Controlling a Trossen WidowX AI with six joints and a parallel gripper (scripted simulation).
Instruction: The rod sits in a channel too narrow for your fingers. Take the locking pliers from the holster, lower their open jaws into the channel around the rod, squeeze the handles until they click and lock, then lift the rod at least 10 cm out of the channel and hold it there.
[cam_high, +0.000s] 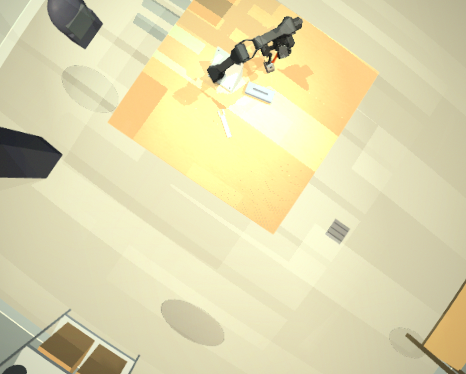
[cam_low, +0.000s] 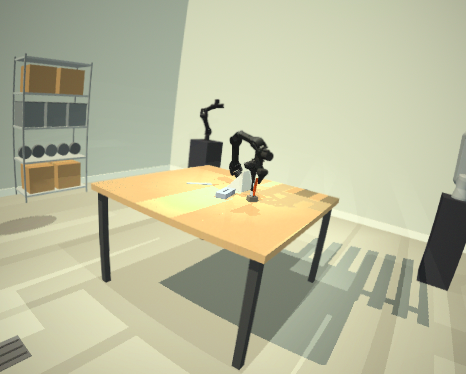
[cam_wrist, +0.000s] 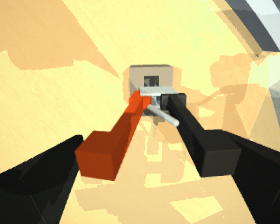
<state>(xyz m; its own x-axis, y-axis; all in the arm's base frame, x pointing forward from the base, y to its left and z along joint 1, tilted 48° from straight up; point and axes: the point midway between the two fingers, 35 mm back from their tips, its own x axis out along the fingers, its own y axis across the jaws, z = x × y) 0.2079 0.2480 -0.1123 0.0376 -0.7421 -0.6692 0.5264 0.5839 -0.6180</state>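
My gripper tip is 2 cm above the orange handle, 1 cm to the right of it and 1 cm short of it. From my gripper tip the other things lie so: small grey holster (12 cm below, 1 cm to the right); then channel block (18 cm to the right, 11 cm below, 5 cm ahead).
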